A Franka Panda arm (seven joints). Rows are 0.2 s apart.
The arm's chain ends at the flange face. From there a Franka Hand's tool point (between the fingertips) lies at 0.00 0.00 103.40 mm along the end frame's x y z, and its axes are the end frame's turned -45 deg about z.
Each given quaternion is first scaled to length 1.
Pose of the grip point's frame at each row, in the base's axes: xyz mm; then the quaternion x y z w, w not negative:
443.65 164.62 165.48 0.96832 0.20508 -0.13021 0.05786
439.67 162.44 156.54 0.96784 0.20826 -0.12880 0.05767
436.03 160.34 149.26 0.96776 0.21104 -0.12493 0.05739
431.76 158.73 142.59 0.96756 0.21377 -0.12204 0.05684
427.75 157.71 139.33 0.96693 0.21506 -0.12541 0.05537
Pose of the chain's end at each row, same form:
467.27 181.73 264.68 0.97309 -0.18109 -0.09816 0.10328
462.97 179.53 255.82 0.97386 -0.17797 -0.09693 0.10257
458.53 177.28 248.75 0.97486 -0.17537 -0.09346 0.10083
453.67 175.50 242.24 0.97572 -0.17277 -0.09100 0.09922
450.36 174.36 238.84 0.97563 -0.17134 -0.09467 0.09915

